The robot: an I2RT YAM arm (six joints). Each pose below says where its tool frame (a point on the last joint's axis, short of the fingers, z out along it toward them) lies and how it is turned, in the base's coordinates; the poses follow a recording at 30 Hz.
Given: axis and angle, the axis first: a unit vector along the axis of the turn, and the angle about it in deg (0 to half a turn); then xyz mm.
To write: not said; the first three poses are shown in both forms.
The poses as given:
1: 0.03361, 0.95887, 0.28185, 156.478, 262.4, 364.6, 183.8
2: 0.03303, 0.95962, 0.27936, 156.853, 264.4, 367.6, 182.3
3: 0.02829, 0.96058, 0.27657, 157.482, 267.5, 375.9, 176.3
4: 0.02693, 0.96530, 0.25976, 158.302, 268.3, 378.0, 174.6
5: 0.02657, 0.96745, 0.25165, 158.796, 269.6, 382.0, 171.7
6: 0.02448, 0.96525, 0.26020, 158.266, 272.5, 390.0, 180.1
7: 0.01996, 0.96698, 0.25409, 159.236, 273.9, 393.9, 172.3
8: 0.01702, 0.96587, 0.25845, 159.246, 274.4, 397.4, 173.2
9: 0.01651, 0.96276, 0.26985, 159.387, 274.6, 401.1, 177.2
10: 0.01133, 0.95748, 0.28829, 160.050, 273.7, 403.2, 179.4
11: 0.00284, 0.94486, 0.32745, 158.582, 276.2, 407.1, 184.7
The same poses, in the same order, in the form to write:
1: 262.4, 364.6, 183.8, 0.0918, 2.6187, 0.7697
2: 264.4, 367.6, 182.3, 0.0904, 2.6271, 0.7648
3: 267.5, 375.9, 176.3, 0.0778, 2.6402, 0.7602
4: 268.3, 378.0, 174.6, 0.0744, 2.6670, 0.7177
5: 269.6, 382.0, 171.7, 0.0736, 2.6813, 0.6975
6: 272.5, 390.0, 180.1, 0.0676, 2.6663, 0.7187
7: 273.9, 393.9, 172.3, 0.0555, 2.6874, 0.7062
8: 274.4, 397.4, 173.2, 0.0473, 2.6845, 0.7183
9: 274.6, 401.1, 177.2, 0.0459, 2.6782, 0.7507
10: 273.7, 403.2, 179.4, 0.0316, 2.6746, 0.8053
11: 276.2, 407.1, 184.7, 0.0079, 2.6152, 0.9063
